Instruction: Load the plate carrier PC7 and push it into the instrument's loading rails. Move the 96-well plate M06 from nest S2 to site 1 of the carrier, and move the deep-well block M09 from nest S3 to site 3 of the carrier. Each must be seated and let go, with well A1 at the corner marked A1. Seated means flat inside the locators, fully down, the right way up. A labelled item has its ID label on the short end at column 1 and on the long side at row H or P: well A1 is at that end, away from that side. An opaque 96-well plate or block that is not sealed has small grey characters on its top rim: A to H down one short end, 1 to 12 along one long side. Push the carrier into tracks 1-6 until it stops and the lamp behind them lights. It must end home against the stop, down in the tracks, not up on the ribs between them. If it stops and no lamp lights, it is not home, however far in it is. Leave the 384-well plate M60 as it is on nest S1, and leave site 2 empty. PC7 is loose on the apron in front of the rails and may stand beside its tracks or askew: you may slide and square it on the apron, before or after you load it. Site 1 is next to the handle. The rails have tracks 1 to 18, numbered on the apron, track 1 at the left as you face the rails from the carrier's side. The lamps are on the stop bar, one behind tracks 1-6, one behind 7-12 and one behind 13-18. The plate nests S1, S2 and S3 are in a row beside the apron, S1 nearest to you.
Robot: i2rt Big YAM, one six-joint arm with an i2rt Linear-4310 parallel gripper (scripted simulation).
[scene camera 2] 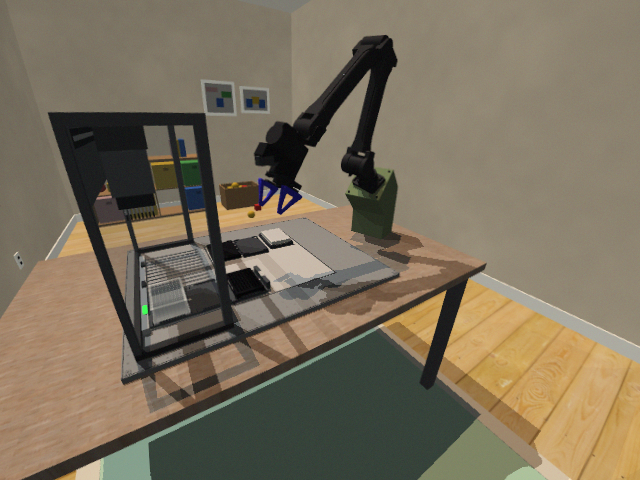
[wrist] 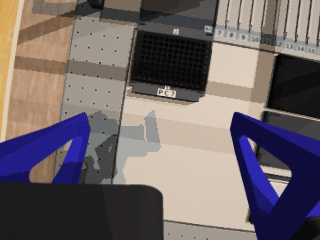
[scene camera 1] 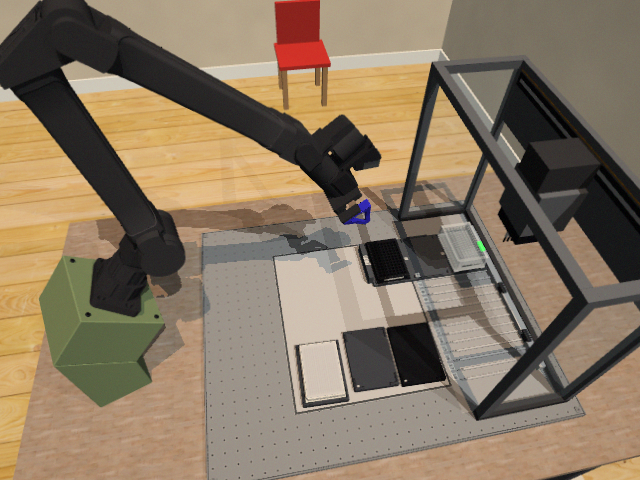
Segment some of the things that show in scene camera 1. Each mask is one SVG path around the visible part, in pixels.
The gripper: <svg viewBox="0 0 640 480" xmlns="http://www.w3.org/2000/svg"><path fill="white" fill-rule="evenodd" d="M337 164L337 171L331 180L323 184L316 184L324 191L334 213L338 215L344 225L367 224L370 222L371 210L368 199L359 204L354 204L347 210L345 209L348 203L362 197L358 187L343 195L331 183L339 172L339 165ZM365 213L365 219L355 218L362 212Z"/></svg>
A dark carrier PC7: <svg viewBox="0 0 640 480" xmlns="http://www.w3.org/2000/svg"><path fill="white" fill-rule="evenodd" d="M488 267L485 264L485 268L454 272L437 234L411 236L405 239L396 239L409 271L410 279L377 284L365 244L359 244L358 249L368 283L373 283L374 287L488 270Z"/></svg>
